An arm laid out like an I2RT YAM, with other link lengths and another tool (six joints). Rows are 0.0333 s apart.
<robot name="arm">
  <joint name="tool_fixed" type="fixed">
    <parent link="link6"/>
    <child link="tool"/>
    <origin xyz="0.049 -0.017 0.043" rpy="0 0.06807 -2.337"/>
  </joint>
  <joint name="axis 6" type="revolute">
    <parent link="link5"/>
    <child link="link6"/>
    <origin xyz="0.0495 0 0.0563" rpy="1.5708 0 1.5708"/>
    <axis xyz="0 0 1"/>
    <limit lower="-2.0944" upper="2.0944"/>
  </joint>
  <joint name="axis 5" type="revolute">
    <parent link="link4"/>
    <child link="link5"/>
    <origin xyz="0.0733 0.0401 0.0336" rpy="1.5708 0 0"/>
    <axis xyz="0 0 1"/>
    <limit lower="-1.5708" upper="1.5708"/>
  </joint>
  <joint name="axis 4" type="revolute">
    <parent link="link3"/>
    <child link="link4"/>
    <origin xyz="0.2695 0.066 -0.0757"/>
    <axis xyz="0 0 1"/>
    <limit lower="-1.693" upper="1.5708"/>
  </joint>
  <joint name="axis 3" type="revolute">
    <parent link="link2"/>
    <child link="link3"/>
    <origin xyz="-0.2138 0 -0.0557" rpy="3.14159 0 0"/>
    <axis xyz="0 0 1"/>
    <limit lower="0" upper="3.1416"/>
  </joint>
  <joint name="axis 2" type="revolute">
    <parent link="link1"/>
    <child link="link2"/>
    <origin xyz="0.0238 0.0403 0.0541" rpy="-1.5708 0 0"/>
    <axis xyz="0 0 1"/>
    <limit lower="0" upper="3.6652"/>
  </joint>
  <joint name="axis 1" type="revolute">
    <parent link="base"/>
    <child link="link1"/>
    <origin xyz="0 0 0.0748"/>
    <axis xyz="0 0 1"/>
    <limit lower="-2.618" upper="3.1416"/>
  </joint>
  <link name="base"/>
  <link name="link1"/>
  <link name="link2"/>
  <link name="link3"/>
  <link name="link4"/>
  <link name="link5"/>
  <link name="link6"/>
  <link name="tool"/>
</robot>
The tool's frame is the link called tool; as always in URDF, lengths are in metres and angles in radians.
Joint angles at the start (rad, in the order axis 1, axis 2, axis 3, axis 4, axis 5, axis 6): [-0.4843, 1.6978, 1.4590, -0.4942, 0.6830, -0.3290]
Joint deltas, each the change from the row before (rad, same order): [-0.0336, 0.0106, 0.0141, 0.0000, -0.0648, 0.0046]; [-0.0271, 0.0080, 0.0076, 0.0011, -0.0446, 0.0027]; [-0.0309, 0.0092, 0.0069, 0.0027, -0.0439, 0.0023]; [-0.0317, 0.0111, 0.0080, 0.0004, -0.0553, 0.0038]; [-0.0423, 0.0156, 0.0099, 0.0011, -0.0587, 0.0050]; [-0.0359, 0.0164, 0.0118, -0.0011, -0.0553, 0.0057]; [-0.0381, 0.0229, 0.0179, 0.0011, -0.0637, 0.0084]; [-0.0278, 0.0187, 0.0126, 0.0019, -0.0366, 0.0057]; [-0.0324, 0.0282, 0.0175, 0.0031, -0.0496, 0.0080]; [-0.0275, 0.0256, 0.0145, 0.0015, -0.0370, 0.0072]
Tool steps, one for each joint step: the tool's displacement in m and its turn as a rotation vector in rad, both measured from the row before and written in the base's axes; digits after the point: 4 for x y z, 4 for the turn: [-0.0016, -0.0122, -0.0029, 0.0373, -0.0276, 0.0122]; [-0.0023, -0.0097, -0.0029, 0.0259, -0.0178, 0.0047]; [-0.0035, -0.0110, -0.0034, 0.0251, -0.0177, 0.0006]; [-0.0031, -0.0110, -0.0046, 0.0331, -0.0212, 0.0073]; [-0.0059, -0.0148, -0.0058, 0.0359, -0.0231, -0.0017]; [-0.0047, -0.0125, -0.0055, 0.0345, -0.0227, 0.0014]; [-0.0042, -0.0138, -0.0061, 0.0381, -0.0308, 0.0034]; [-0.0041, -0.0104, -0.0049, 0.0232, -0.0175, -0.0047]; [-0.0039, -0.0125, -0.0077, 0.0325, -0.0234, -0.0015]; [-0.0042, -0.0106, -0.0075, 0.0273, -0.0162, -0.0056]
